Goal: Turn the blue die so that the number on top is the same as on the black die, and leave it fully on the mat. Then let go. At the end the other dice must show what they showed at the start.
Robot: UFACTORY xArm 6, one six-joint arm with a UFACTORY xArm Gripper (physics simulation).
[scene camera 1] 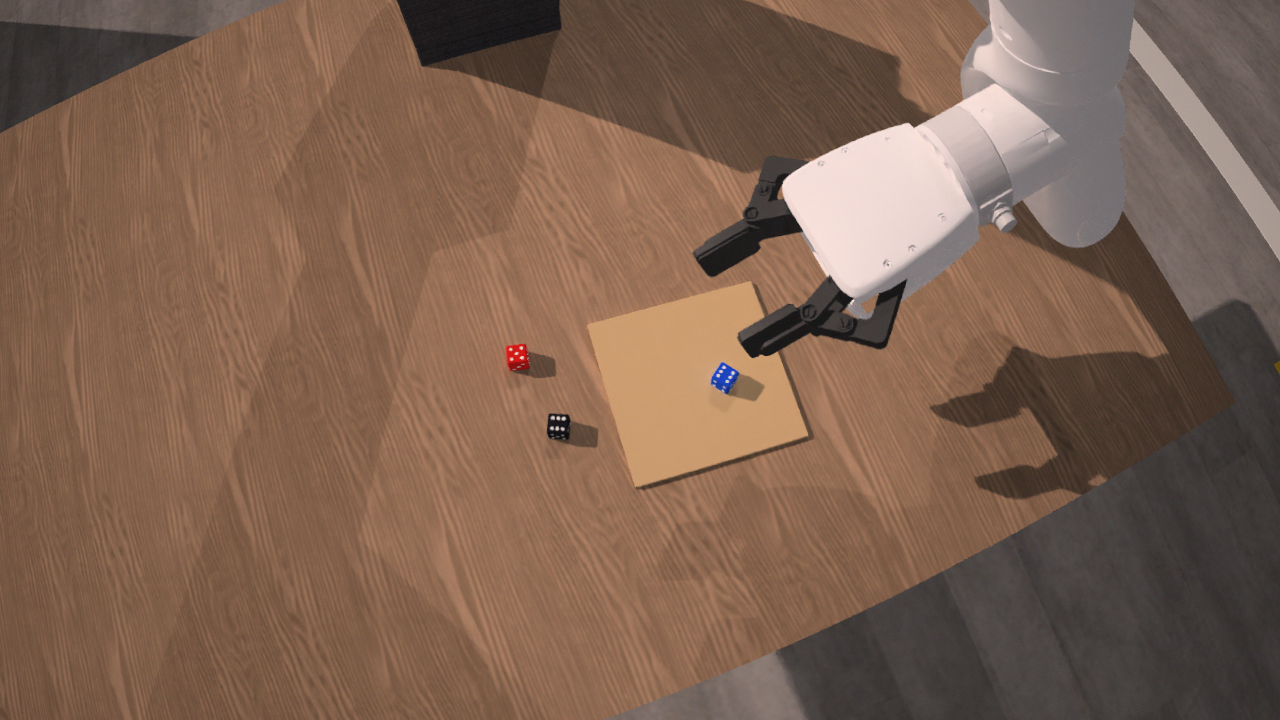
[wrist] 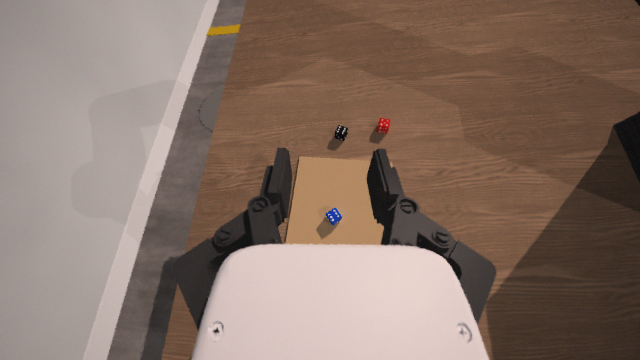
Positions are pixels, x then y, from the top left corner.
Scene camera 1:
my gripper: 721,305
tan mat: 657,364
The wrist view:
my gripper: 330,162
tan mat: 322,184
